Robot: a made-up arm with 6 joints. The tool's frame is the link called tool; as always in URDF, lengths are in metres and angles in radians. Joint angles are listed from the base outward. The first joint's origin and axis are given. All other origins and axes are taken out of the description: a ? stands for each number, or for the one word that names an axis. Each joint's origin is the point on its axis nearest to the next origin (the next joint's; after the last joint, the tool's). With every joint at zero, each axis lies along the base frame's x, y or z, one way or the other. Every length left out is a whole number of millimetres.
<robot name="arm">
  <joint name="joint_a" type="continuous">
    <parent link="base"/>
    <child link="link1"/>
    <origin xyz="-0.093 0 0.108"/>
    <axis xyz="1 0 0"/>
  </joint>
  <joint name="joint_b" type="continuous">
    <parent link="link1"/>
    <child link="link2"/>
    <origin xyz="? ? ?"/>
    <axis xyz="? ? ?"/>
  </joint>
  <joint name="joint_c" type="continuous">
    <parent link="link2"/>
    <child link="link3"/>
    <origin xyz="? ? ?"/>
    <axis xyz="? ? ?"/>
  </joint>
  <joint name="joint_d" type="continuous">
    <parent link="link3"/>
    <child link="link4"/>
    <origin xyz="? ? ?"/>
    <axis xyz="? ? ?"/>
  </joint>
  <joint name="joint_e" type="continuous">
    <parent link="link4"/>
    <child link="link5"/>
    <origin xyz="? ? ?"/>
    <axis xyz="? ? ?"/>
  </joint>
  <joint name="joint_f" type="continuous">
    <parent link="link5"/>
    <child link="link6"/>
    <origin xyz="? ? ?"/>
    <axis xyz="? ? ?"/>
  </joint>
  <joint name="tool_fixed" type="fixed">
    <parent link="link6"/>
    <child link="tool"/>
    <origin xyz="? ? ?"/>
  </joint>
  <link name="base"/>
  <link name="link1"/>
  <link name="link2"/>
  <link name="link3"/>
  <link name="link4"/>
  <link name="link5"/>
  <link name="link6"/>
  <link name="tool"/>
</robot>
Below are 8 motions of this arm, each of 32 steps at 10 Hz.
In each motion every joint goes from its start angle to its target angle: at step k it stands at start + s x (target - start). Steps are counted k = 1, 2, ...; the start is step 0. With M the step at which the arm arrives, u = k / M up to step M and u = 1 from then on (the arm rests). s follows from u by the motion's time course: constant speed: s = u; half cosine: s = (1 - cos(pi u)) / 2; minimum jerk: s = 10 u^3 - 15 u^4 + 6 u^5.
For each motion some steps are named. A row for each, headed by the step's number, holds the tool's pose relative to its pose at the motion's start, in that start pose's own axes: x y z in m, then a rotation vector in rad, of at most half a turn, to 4 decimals.
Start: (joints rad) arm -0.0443 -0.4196 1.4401 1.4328 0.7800 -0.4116
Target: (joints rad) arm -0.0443 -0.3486 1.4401 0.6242 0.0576 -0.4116
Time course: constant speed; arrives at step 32
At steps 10, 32:
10: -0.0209 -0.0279 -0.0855 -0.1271 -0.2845 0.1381
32: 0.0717 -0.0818 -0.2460 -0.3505 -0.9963 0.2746

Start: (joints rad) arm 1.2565 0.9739 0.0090 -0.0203 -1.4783 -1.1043
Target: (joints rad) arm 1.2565 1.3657 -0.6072 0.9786 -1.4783 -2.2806
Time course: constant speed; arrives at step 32
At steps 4, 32:
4: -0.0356 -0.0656 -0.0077 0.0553 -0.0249 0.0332
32: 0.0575 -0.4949 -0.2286 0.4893 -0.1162 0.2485

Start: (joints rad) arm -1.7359 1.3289 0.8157 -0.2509 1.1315 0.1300
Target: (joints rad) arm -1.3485 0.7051 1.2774 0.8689 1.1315 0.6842
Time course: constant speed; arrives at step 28
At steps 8, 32:
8: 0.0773 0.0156 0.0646 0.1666 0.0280 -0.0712
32: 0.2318 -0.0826 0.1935 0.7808 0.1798 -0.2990

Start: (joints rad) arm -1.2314 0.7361 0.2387 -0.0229 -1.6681 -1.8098
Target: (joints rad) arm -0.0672 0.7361 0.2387 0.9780 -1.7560 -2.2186
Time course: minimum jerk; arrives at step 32
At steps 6, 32:
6: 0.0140 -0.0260 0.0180 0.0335 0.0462 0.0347
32: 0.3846 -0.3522 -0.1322 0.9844 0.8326 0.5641

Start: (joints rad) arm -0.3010 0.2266 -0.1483 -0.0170 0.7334 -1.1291
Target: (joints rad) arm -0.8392 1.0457 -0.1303 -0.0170 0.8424 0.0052
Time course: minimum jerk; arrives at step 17
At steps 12, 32:
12: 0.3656 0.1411 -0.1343 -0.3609 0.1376 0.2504
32: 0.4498 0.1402 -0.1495 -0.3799 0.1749 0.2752

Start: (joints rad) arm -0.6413 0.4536 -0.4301 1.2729 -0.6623 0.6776
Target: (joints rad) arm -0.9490 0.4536 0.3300 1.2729 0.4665 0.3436
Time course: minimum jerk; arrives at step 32
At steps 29, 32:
29: -0.2254 -0.4864 0.2693 1.6882 -0.8567 -0.8247
32: -0.2288 -0.4898 0.2680 1.6998 -0.8636 -0.8308

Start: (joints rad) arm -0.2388 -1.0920 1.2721 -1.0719 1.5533 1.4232
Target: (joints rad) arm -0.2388 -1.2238 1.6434 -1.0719 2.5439 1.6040
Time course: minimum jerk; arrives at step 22
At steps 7, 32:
7: -0.0066 -0.0128 0.0482 -0.0356 -0.1422 0.0445
32: -0.1032 -0.0252 0.2539 -0.2174 -0.7371 0.3227

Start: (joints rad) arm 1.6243 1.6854 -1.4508 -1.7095 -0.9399 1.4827
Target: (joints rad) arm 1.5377 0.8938 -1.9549 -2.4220 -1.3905 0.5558
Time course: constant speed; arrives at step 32
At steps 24, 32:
24: -0.1280 0.0964 0.1682 -0.4648 -0.4326 -0.8916
32: -0.1634 0.1325 0.1996 -0.4383 -0.6391 -1.1680

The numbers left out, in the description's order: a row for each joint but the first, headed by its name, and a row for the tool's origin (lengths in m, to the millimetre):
joint_b: xyz 0 -0.073 -0.101, axis 0 1 0
joint_c: xyz 0.101 0 0.114, axis 0 0 -1
joint_d: xyz -0.009 0.22 0, axis 0 1 0
joint_e: xyz 0.043 0 0.017, axis 1 0 0
joint_f: xyz 0 0.363 0, axis 0 0 1
tool: xyz -0.059 -0.084 0

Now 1 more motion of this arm.
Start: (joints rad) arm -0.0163 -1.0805 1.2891 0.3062 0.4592 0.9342
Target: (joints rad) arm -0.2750 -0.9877 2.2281 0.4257 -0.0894 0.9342
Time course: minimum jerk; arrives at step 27
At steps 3, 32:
3: 0.0021 -0.0031 -0.0011 -0.0058 0.0022 -0.0075
32: 0.0731 -0.3006 -0.0040 -0.3293 0.1718 -0.6745

